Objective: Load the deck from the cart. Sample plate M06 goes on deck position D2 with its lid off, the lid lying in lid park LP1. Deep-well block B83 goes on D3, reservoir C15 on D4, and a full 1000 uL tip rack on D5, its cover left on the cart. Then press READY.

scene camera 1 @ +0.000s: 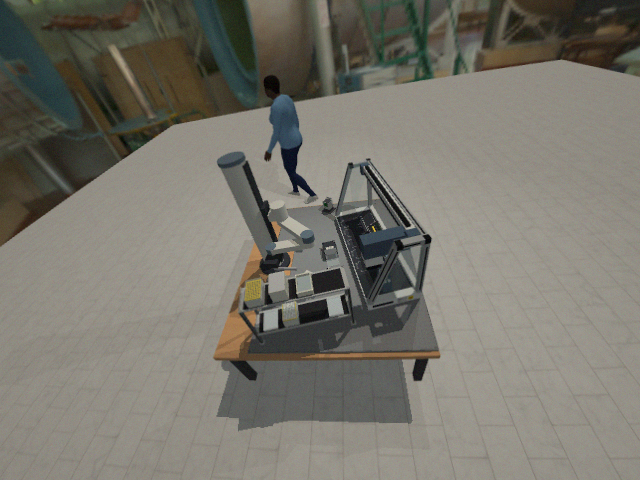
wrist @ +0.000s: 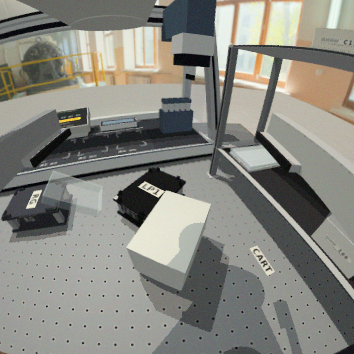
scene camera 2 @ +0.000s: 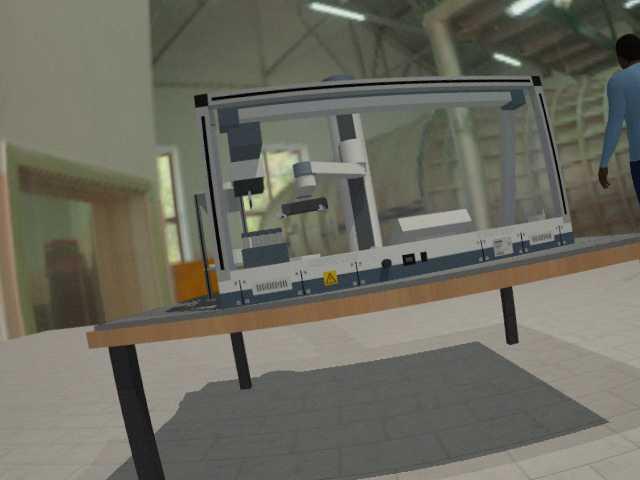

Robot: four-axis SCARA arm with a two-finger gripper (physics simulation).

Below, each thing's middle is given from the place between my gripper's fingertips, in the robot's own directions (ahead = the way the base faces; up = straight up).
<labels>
Now: the pipetting head (wrist: 191, 49) 44 cm ahead of my hand, 10 cm to the right of it and 7 cm above it. Also, from my hand: tube rack (wrist: 171, 121) 52 cm ahead, 18 cm below, 7 cm to the right.
</labels>
